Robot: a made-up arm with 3 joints. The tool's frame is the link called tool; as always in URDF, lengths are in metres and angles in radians.
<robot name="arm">
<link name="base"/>
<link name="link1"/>
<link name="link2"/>
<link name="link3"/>
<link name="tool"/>
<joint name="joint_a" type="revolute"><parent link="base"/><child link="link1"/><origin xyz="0 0 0.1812"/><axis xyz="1 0 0"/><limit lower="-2.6" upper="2.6" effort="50" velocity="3.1"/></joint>
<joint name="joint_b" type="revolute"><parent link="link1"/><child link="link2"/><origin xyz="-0.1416 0.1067 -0.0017"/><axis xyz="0 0 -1"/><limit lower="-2.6" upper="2.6" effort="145" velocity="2.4"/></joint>
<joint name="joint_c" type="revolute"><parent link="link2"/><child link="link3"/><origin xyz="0.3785 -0.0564 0.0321"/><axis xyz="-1 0 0"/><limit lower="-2.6" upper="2.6" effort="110" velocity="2.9"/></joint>
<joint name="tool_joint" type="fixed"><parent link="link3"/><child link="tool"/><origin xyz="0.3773 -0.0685 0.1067"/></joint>
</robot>
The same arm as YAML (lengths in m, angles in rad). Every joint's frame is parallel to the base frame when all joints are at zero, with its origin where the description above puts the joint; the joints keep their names.
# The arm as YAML. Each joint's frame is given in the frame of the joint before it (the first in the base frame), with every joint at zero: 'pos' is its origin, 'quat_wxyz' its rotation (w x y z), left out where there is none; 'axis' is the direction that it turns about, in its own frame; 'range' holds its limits. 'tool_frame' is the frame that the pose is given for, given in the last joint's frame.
length_unit: m
angle_unit: rad
joints:
  - joint: joint_a
    pos: [0.0, 0.0, 0.1812]
    axis: "+x"
    range: [-2.6, 2.6]
  - joint: joint_b
    pos: [-0.1416, 0.1067, -0.0017]
    axis: "-z"
    range: [-2.6, 2.6]
  - joint: joint_c
    pos: [0.3785, -0.0564, 0.0321]
    axis: "-x"
    range: [-2.6, 2.6]
tool_frame:
  pos: [0.3773, -0.0685, 0.1067]

